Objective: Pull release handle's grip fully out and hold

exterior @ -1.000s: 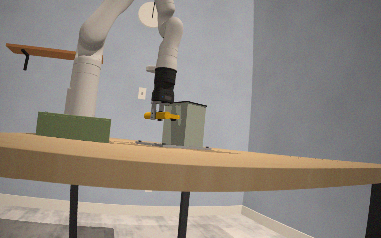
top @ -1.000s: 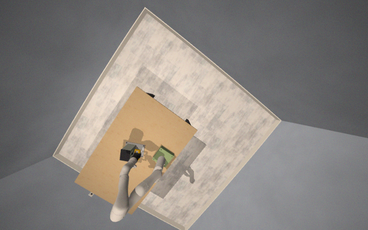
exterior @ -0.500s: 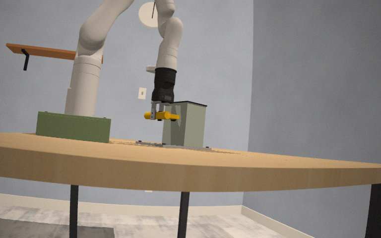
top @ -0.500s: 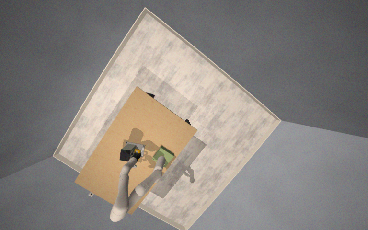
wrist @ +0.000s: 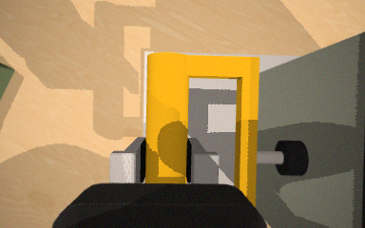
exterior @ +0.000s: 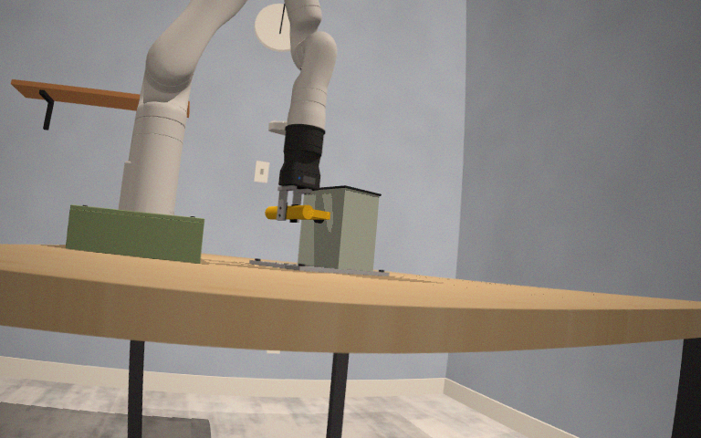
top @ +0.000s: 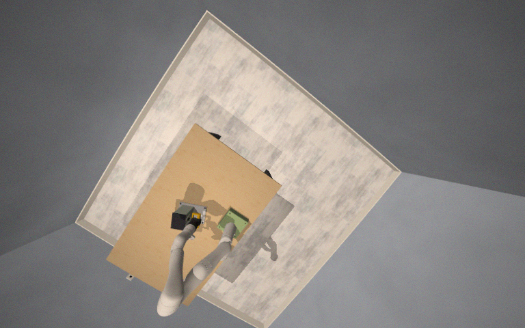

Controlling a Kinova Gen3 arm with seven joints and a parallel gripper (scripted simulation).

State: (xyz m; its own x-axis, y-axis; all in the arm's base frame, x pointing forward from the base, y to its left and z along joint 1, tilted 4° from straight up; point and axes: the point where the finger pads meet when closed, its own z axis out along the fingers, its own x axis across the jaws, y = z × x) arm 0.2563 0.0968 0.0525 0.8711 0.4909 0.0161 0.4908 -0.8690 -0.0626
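Now: the grey base plate 10 cm below my hand, 8 cm ahead of it and 5 cm to the left of it.
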